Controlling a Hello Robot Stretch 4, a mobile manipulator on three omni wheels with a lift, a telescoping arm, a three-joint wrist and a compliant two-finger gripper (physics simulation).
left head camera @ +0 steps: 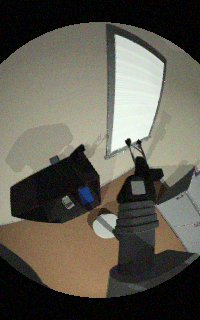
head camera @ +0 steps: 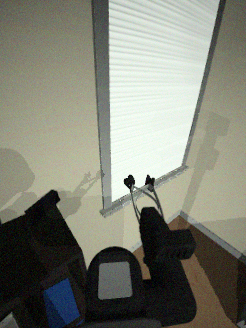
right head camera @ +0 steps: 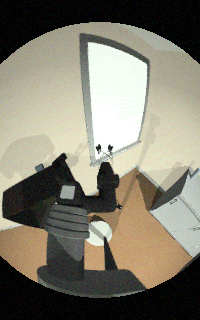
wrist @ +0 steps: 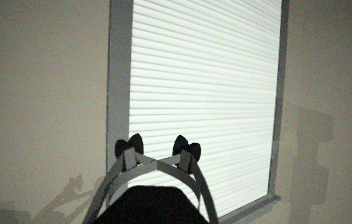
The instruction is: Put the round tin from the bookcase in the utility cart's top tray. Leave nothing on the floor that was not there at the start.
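The dark bookcase (head camera: 30,245) (left head camera: 30,195) (right head camera: 30,190) stands against the wall at the left. A small blue-grey cylinder (left head camera: 54,160) (right head camera: 39,168), seemingly the round tin, shows at the bookcase's back top edge. My gripper (head camera: 140,182) (left head camera: 134,142) (right head camera: 104,148) (wrist: 158,146) is open and empty, its fingers apart in front of the window's lower part. It is to the right of the bookcase and well away from the cylinder. The cylinder does not show in the wrist view. I cannot make out the utility cart in any view.
A blue item (head camera: 62,302) (left head camera: 86,194) and a small pale item (left head camera: 68,202) are in the bookcase. A white round object (left head camera: 105,226) (right head camera: 98,233) is on the floor near my arm. A grey cabinet (left head camera: 177,212) (right head camera: 175,215) stands at the right. The window (head camera: 150,90) (wrist: 205,75) is ahead.
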